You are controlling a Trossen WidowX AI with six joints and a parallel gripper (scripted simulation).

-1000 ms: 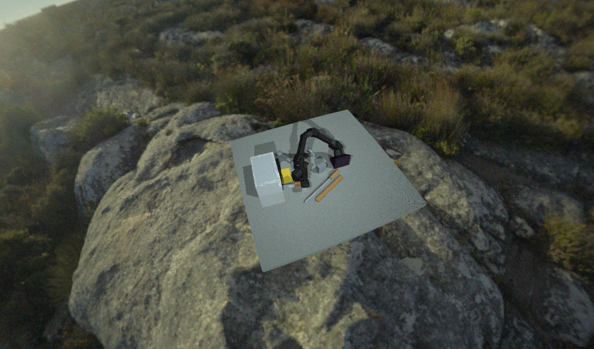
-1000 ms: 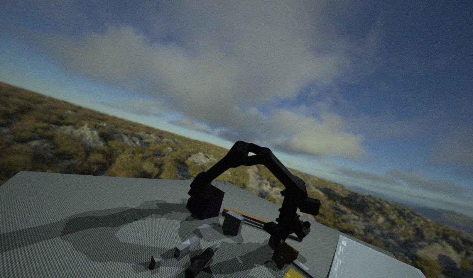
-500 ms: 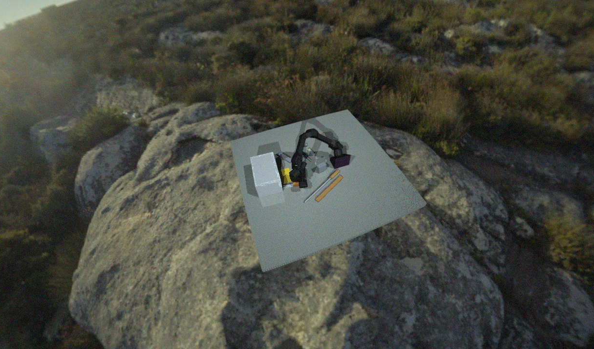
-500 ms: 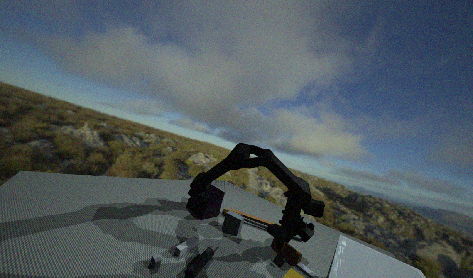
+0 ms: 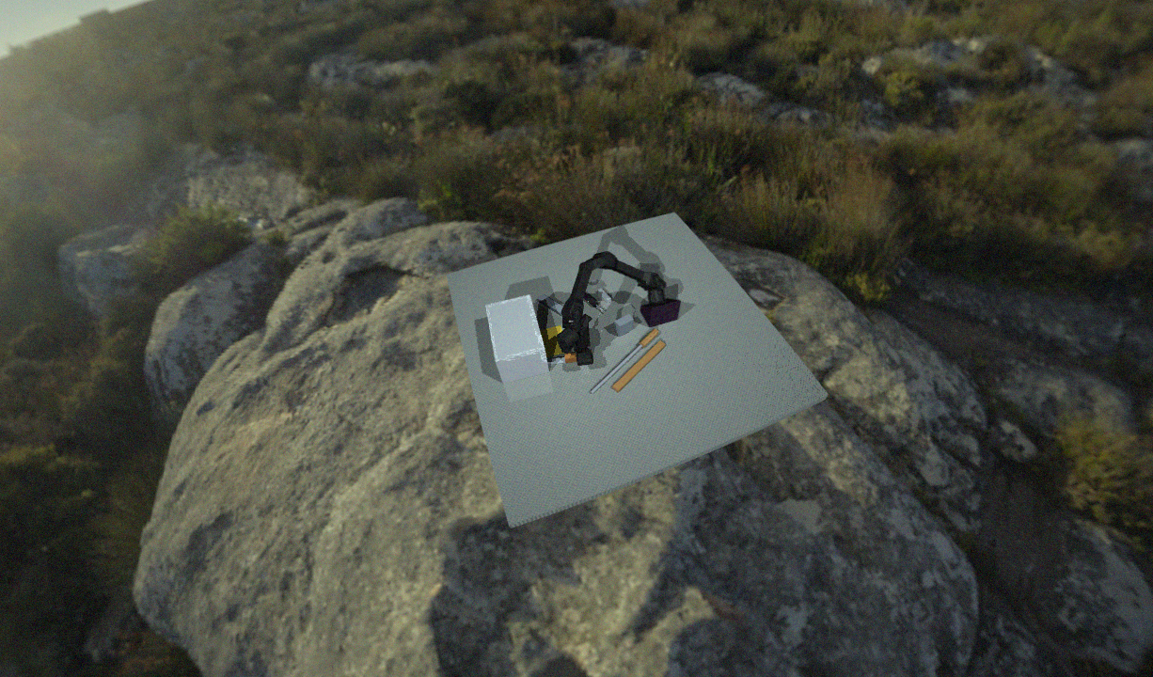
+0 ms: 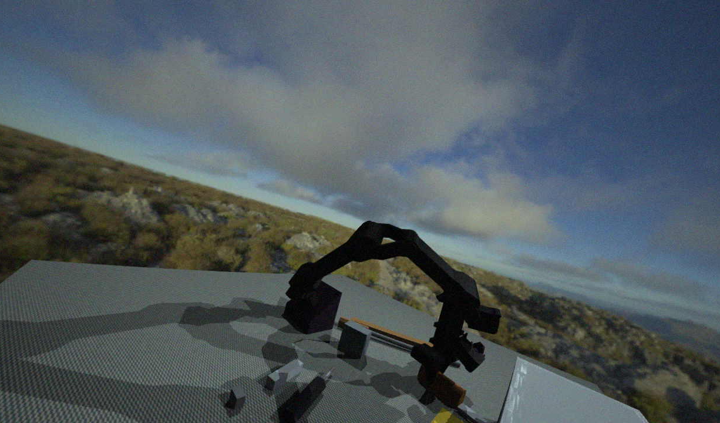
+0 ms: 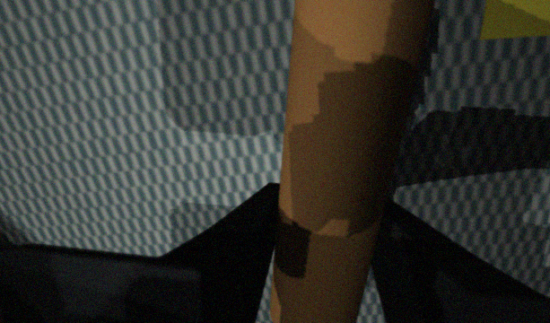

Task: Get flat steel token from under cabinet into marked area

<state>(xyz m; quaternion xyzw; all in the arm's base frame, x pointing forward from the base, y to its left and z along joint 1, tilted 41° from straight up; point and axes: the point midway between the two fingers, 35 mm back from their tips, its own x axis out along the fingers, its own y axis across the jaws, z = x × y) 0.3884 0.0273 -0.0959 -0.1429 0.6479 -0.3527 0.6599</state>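
Now: the wooden stick 190 mm behind my gripper tip and 140 mm to the left of it. From my gripper tip the other things lie so: grey bar: 230 mm behind, 270 mm to the right; grey block: 210 mm behind, 60 mm to the right, 20 mm above; small grey cube: 220 mm behind, 370 mm to the right.
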